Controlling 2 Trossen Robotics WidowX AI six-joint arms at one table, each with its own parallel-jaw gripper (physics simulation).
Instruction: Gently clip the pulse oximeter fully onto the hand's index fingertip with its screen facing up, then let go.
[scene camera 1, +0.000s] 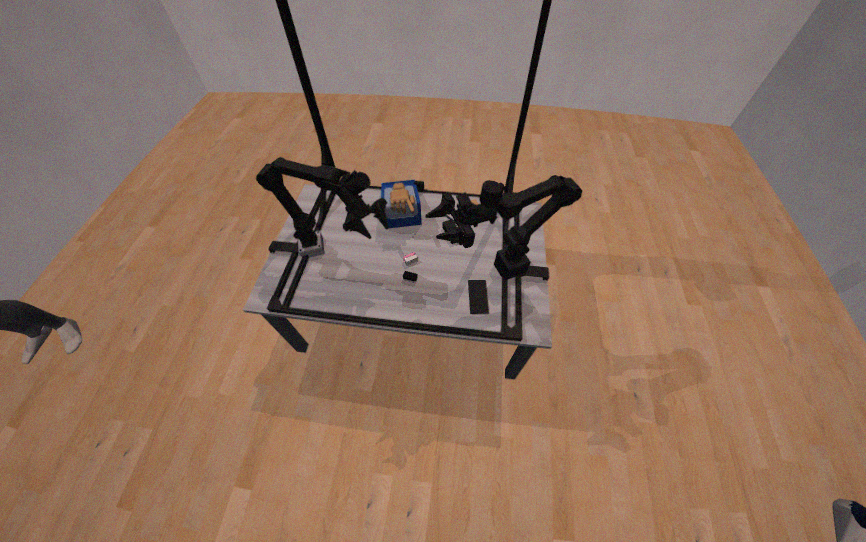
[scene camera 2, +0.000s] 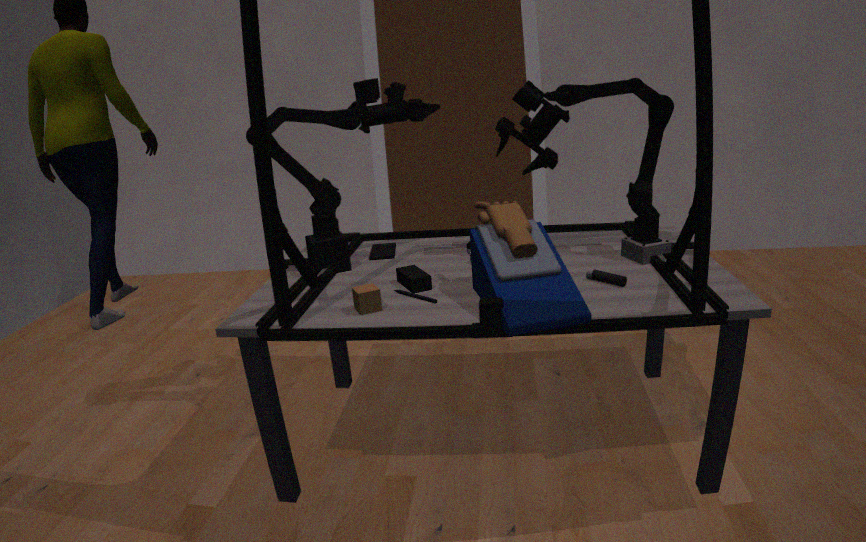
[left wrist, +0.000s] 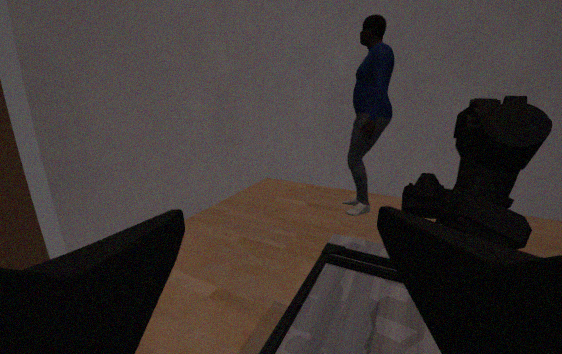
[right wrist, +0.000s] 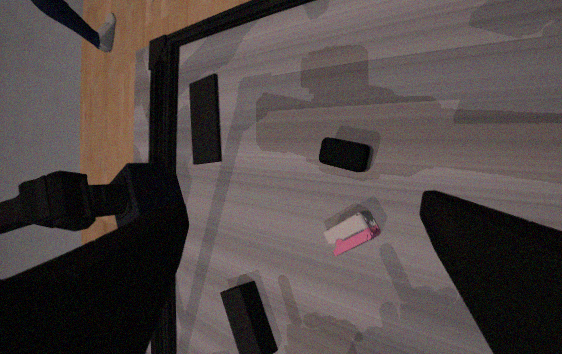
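Seen in the pictures: left gripper, fingertip midpoint: (scene camera 1: 430, 226) (scene camera 2: 433, 106) (left wrist: 282, 218); right gripper, fingertip midpoint: (scene camera 1: 379, 233) (scene camera 2: 509, 165) (right wrist: 304, 208); left arm's base, link origin: (scene camera 1: 513, 256) (scene camera 2: 325, 236) (right wrist: 122, 198); right arm's base, link origin: (scene camera 1: 309, 241) (scene camera 2: 646, 240).
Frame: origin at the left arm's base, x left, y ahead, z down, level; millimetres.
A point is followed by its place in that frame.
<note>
The pulse oximeter (scene camera 1: 410, 258) {x -190, y 374, z 64 mm} (right wrist: 352, 232) {x -198, y 381, z 64 mm}, a small white and pink clip, lies on the table in front of the hand in scene camera 1; it does not show in scene camera 2. The tan hand (scene camera 1: 401, 197) {x -386, y 334, z -97 mm} (scene camera 2: 507, 223) {x -456, y 309, z -68 mm} rests on a grey pad (scene camera 2: 546, 263) {x -561, y 340, z 3 mm} on a blue sloped block (scene camera 1: 408, 221) {x -387, y 315, z 59 mm} (scene camera 2: 542, 306) {x -646, y 273, z 57 mm}. My right gripper (scene camera 1: 377, 230) {x -181, y 482, z -155 mm} (scene camera 2: 511, 164) {x -181, y 482, z -155 mm} (right wrist: 304, 208) {x -181, y 482, z -155 mm} is open and empty, high above the table near the hand, pointing down at a slant. My left gripper (scene camera 1: 433, 226) {x 0, y 350, z -325 mm} (scene camera 2: 437, 108) {x 0, y 350, z -325 mm} (left wrist: 282, 218) {x 0, y 350, z -325 mm} is open and empty, raised and roughly level beside the hand.
A black rounded box (scene camera 1: 410, 276) {x -105, y 404, z 64 mm} (right wrist: 345, 154) {x -117, y 410, z 62 mm} lies near the oximeter. A flat dark slab (scene camera 1: 478, 296) {x 71, y 182, z 87 mm} (scene camera 2: 382, 251) {x 52, y 174, z 87 mm} (right wrist: 205, 120) {x 65, y 188, z 87 mm} lies near the left arm's base. A dark block (scene camera 2: 413, 278) {x -322, y 130, z 60 mm} (right wrist: 250, 317) {x -264, y 173, z 63 mm}, a pen (scene camera 2: 415, 295) {x -360, y 117, z 88 mm}, a wooden cube (scene camera 2: 367, 298) {x -391, y -4, z 60 mm} and a dark cylinder (scene camera 2: 606, 278) {x -540, y 525, z 79 mm} flank the blue block.
</note>
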